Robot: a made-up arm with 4 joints. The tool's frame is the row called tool. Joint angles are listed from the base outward. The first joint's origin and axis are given. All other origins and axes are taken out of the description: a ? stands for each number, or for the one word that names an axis. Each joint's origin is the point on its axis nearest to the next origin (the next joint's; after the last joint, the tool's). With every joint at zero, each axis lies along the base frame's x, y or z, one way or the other. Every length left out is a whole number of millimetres.
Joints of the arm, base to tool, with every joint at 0 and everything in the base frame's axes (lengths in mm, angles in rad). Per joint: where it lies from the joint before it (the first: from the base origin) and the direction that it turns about. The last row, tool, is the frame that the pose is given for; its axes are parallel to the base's.
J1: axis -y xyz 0 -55 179
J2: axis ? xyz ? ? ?
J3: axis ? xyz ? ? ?
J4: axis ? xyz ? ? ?
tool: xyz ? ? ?
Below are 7 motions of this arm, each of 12 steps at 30 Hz.
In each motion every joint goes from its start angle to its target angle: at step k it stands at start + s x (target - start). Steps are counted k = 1, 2, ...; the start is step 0. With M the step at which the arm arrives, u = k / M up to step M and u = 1 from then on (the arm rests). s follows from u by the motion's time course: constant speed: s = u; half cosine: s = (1 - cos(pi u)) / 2; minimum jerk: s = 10 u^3 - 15 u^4 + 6 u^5.
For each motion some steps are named. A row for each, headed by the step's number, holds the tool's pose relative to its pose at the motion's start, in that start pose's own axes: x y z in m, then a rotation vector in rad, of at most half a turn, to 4 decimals.
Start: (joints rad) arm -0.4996 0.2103 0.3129 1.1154
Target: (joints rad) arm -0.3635 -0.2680 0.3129 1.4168
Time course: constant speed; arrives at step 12
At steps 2, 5, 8, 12:
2: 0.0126 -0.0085 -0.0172 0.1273 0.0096 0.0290
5: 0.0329 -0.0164 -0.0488 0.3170 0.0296 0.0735
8: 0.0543 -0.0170 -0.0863 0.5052 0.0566 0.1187
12: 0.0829 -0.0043 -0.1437 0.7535 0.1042 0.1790

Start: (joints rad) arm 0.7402 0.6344 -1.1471 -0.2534
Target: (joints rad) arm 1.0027 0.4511 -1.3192 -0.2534
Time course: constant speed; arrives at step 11
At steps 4, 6, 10, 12:
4: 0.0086 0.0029 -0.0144 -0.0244 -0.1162 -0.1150
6: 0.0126 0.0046 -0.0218 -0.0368 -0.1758 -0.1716
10: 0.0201 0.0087 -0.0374 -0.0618 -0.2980 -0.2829
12: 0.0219 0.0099 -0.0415 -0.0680 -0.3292 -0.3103

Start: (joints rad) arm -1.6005 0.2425 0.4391 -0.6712
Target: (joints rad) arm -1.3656 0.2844 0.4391 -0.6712
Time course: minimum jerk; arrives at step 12
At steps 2, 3, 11, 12:
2: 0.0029 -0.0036 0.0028 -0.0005 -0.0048 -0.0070
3: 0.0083 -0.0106 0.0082 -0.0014 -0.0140 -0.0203
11: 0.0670 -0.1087 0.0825 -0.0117 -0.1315 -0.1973
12: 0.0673 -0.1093 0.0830 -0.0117 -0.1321 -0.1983

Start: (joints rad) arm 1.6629 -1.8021 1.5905 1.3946
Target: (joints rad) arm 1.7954 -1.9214 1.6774 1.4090
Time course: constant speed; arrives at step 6
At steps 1, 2, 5, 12:
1: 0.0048 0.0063 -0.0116 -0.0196 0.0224 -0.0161
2: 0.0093 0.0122 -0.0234 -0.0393 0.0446 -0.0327
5: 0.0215 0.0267 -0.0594 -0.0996 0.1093 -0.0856
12: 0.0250 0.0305 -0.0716 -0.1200 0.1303 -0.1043

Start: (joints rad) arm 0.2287 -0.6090 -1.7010 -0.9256
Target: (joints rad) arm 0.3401 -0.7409 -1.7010 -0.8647
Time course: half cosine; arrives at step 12
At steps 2, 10, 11, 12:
2: 0.0027 0.0002 -0.0004 0.0072 0.0038 -0.0105
10: 0.0361 -0.0008 -0.0067 0.1048 0.0510 -0.1450
11: 0.0379 -0.0011 -0.0071 0.1107 0.0537 -0.1527
12: 0.0386 -0.0012 -0.0073 0.1127 0.0546 -0.1553

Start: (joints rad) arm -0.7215 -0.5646 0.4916 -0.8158
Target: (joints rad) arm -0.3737 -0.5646 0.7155 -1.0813
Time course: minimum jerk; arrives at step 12
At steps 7, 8, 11, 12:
7: 0.0402 0.0354 0.0749 -0.2383 -0.1092 0.0276
8: 0.0464 0.0425 0.0898 -0.2899 -0.1318 0.0302
11: 0.0543 0.0529 0.1112 -0.3682 -0.1653 0.0318
12: 0.0545 0.0532 0.1117 -0.3701 -0.1661 0.0318

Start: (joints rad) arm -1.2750 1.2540 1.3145 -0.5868
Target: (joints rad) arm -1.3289 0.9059 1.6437 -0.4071
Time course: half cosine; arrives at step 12
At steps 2, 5, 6, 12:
2: -0.0020 0.0088 0.0017 0.0144 0.0065 0.0323
5: -0.0127 0.0502 0.0078 0.0732 0.0415 0.1788
6: -0.0182 0.0685 0.0097 0.0951 0.0590 0.2410
12: -0.0464 0.1427 0.0129 0.1602 0.1408 0.4781

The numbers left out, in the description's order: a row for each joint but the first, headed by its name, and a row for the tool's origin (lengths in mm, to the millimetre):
J2: axis -x, xyz 122 0 -285
J3: axis +y, xyz 0 93 -268
J4: axis +x, xyz 214 0 -43
tool: xyz 0 14 302

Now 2 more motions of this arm.
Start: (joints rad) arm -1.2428 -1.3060 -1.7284 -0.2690
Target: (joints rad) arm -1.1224 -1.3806 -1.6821 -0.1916
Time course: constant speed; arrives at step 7
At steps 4, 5, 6, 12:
4: 0.0098 -0.0151 -0.0168 0.1042 0.0222 -0.0478
5: 0.0121 -0.0188 -0.0213 0.1305 0.0278 -0.0596
6: 0.0143 -0.0224 -0.0259 0.1570 0.0334 -0.0713
12: 0.0165 -0.0261 -0.0307 0.1836 0.0390 -0.0829

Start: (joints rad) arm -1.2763 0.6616 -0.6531 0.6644
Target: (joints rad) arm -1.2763 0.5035 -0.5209 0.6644
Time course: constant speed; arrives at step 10
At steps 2, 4, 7, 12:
2: 0.0037 -0.0053 -0.0057 0.0254 0.0092 -0.0312
4: 0.0073 -0.0106 -0.0117 0.0512 0.0187 -0.0618
7: 0.0123 -0.0184 -0.0211 0.0909 0.0339 -0.1067
12: 0.0170 -0.0260 -0.0310 0.1317 0.0498 -0.1503

